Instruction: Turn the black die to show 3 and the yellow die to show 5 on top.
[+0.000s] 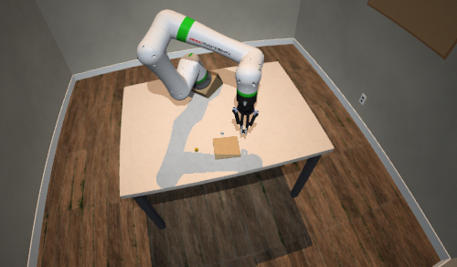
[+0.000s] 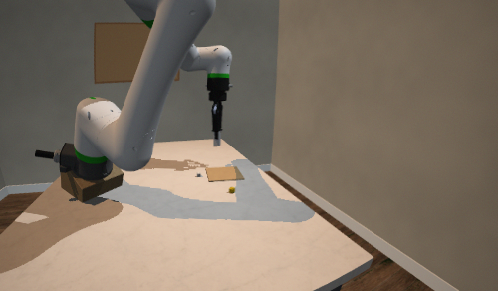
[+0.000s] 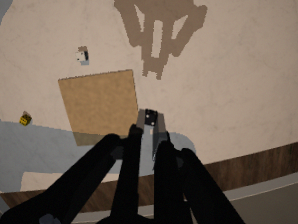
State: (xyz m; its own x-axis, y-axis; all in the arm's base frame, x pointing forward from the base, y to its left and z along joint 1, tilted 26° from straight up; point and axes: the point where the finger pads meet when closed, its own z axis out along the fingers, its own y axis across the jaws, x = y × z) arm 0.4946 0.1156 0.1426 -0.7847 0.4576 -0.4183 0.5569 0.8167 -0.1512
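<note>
My hand is 1 cm past the tan mat, 9 cm to the left of it and 13 cm above it. From my hand the other things lie so: white die 12 cm behind, 8 cm to the right, 12 cm below; yellow die 6 cm behind, 25 cm to the right, 12 cm below; black die 3 cm below.
</note>
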